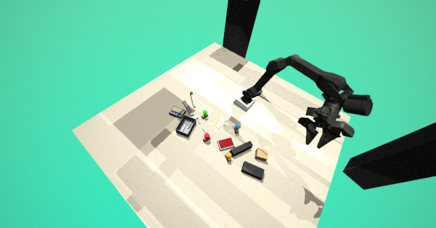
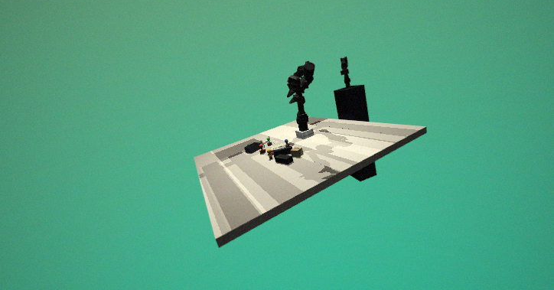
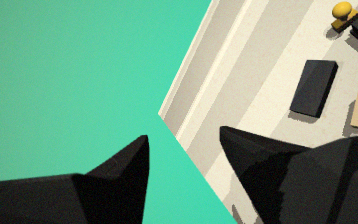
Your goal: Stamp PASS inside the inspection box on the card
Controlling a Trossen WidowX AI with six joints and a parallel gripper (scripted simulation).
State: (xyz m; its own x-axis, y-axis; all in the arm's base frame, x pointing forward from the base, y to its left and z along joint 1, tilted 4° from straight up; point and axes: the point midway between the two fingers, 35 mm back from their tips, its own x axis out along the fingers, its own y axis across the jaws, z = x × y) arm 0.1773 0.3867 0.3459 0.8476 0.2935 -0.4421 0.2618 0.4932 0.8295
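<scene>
Right now the green-knobbed stamp is 51 cm to the right of my gripper tip, 35 cm below it and 8 cm ahead of it. The rest, counted from my gripper tip: tan block: 34 cm below, 10 cm to the right, 1 cm behind; yellow-knobbed stamp: 35 cm below, 21 cm to the right, 15 cm ahead; dark bar: 35 cm below, 20 cm to the right, 6 cm ahead.
</scene>
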